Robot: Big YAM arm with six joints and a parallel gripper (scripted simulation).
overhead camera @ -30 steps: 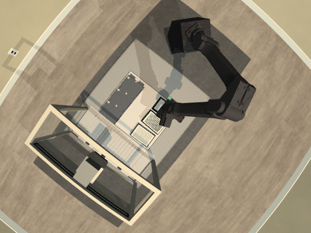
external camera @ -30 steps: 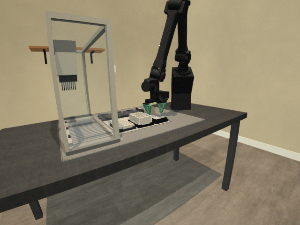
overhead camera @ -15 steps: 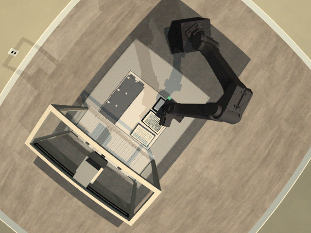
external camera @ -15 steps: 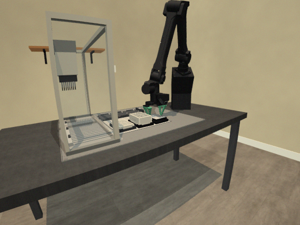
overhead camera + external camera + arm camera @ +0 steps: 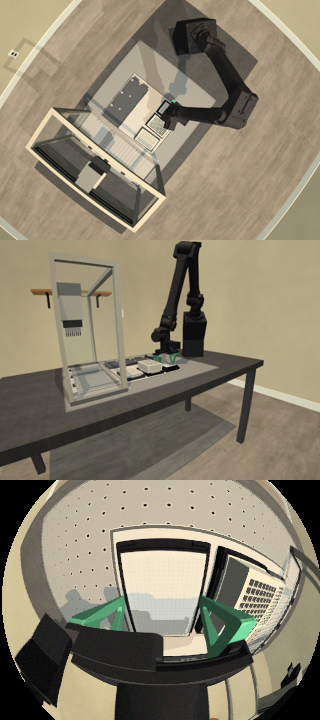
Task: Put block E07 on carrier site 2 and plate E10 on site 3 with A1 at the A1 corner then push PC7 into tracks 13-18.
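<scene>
Now: the nest S1 20 mm below my hand. Round my hand: nest S2: 110 mm ahead, 20 mm to the left, 20 mm below; then carrier PC7: 180 mm ahead, 230 mm to the right, 10 mm below; then white 384-well plate E10: 220 mm ahead, 40 mm to the left.
</scene>
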